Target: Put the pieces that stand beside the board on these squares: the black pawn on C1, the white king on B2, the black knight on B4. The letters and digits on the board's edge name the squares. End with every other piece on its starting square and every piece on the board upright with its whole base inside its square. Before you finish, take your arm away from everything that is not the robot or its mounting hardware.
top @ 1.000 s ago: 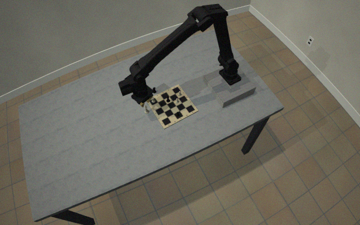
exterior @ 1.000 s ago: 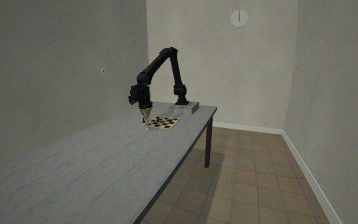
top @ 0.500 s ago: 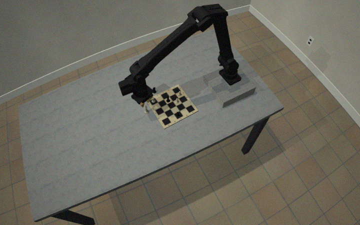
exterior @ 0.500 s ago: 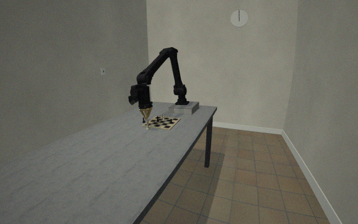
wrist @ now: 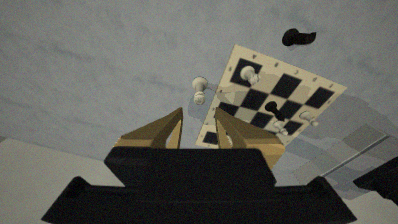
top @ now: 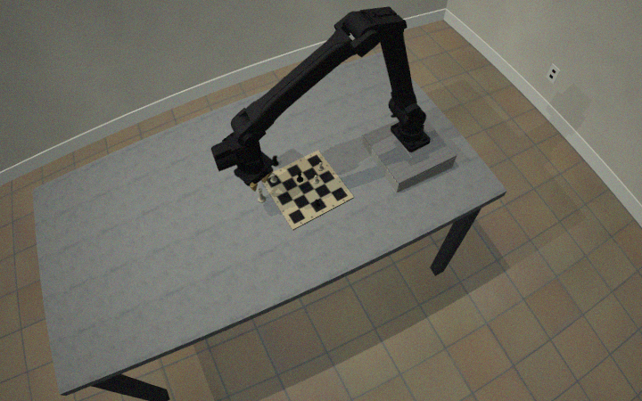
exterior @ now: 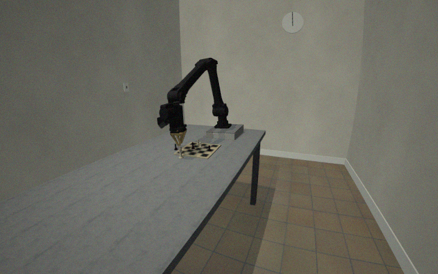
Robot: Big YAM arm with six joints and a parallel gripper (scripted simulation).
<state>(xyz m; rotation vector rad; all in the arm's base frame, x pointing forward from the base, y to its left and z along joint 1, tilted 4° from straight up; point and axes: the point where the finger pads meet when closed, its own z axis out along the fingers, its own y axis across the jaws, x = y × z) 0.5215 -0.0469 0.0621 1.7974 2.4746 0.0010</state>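
The white king lies 6 cm below my hand. Round my hand: chessboard (14 cm behind, 3 cm to the left, 8 cm below); then black pawn (14 cm behind, 11 cm to the left, 7 cm below); then black chess piece (14 cm behind, 6 cm below).
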